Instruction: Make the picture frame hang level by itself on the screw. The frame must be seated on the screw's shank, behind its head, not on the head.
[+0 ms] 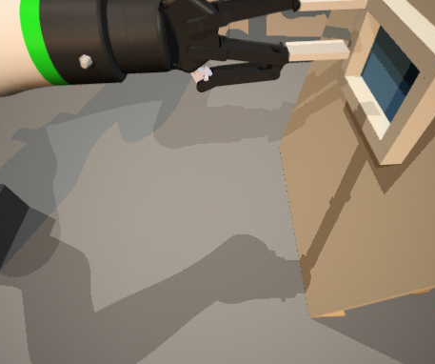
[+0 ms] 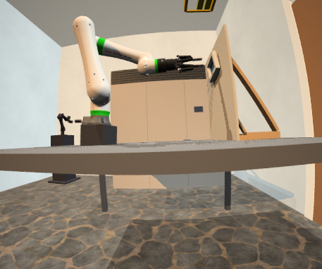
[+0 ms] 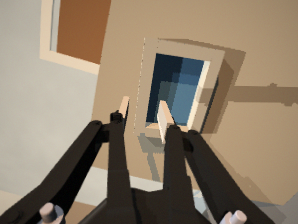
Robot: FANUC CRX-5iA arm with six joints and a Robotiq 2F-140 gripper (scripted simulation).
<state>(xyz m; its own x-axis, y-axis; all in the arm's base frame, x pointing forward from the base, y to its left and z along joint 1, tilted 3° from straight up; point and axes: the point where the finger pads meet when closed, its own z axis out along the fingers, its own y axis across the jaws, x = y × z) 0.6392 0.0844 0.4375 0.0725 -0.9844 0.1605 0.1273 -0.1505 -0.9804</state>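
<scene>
The picture frame lies 10 cm ahead of my hand, 1 cm to the right of it and 5 cm below it. Also, from my hand: tan wall board: 11 cm ahead, 22 cm below.
</scene>
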